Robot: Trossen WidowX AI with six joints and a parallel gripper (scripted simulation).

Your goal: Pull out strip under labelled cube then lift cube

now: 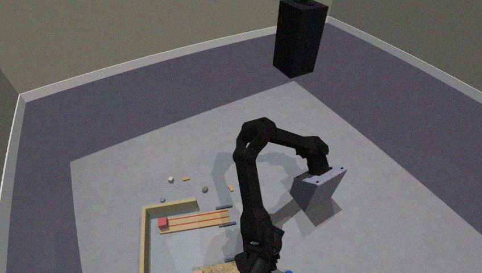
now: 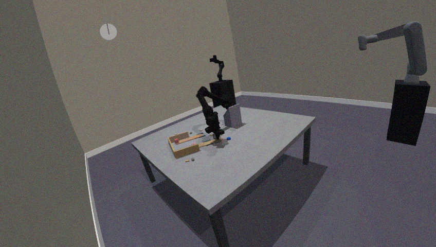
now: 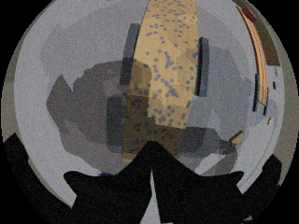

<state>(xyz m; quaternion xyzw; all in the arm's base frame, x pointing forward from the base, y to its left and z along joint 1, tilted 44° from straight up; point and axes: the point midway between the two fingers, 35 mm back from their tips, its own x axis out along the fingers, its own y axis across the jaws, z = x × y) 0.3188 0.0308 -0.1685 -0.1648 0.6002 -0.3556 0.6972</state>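
My gripper tip is now 70 mm to the right of the blue object and 60 mm past it. Round my gripper tip: tan piece 430 mm to the right, 90 mm ahead; white cube 450 mm to the right, 150 mm ahead; speckled tan strip 90 mm ahead, 30 mm to the right.
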